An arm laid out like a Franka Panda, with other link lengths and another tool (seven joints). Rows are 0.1 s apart.
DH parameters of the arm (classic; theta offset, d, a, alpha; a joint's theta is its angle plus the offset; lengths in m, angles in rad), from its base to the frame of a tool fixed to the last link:
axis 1: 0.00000 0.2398 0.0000 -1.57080
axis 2: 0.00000 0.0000 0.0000 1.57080
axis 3: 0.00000 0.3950 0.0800 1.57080
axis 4: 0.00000 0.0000 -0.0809 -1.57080
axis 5: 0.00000 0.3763 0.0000 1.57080
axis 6: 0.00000 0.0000 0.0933 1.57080
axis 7: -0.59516 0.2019 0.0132 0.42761
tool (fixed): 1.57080 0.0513 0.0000 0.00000
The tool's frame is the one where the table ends.
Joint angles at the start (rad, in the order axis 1, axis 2, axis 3, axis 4, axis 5, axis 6, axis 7):
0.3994, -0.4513, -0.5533, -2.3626, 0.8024, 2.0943, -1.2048
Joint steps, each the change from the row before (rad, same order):
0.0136, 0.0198, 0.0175, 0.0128, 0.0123, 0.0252, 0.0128
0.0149, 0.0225, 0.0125, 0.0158, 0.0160, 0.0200, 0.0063
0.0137, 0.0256, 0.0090, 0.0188, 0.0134, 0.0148, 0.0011
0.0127, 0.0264, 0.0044, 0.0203, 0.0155, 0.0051, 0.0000
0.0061, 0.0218, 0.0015, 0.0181, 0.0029, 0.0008, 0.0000
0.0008, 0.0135, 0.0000, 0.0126, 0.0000, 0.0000, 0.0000
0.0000, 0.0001, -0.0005, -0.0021, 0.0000, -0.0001, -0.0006
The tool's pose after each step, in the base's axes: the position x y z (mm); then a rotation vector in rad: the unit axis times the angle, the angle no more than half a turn. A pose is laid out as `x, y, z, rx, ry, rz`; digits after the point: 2 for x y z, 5 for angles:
442.83, 63.75, 409.53, -2.18987, 0.08088, 0.18887
453.03, 74.06, 411.01, -2.19444, 0.08329, 0.18490
463.35, 83.14, 411.66, -2.20158, 0.08152, 0.18195
472.72, 91.60, 412.29, -2.20265, 0.07884, 0.18489
480.13, 95.36, 411.77, -2.21088, 0.07737, 0.18773
485.23, 95.68, 411.78, -2.21710, 0.07917, 0.18668
484.76, 95.62, 410.63, -2.21698, 0.07986, 0.18890

